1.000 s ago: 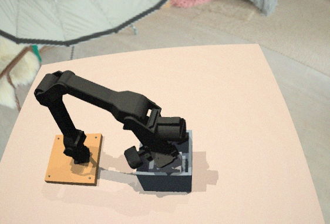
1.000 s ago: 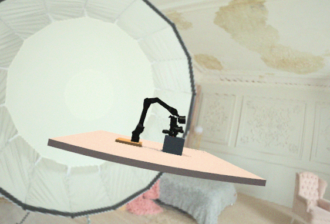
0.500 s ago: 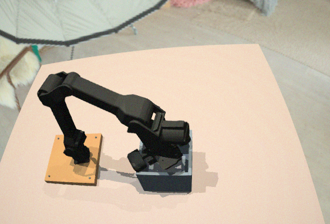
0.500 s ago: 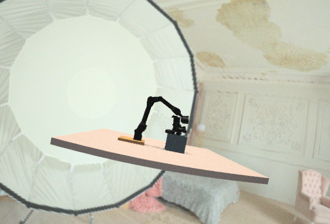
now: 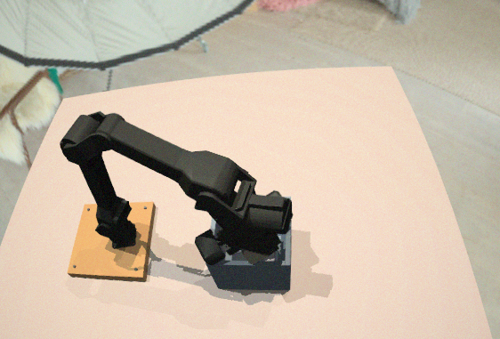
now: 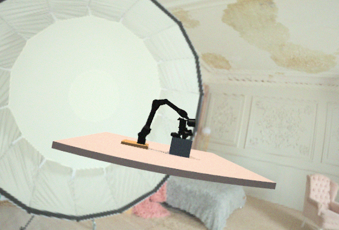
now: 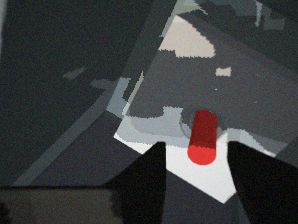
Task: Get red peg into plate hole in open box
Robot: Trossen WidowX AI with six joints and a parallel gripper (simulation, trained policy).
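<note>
Right now the red peg is 40 mm below my gripper tip. The rest, counted from my gripper tip: plate: 40 mm below.
</note>
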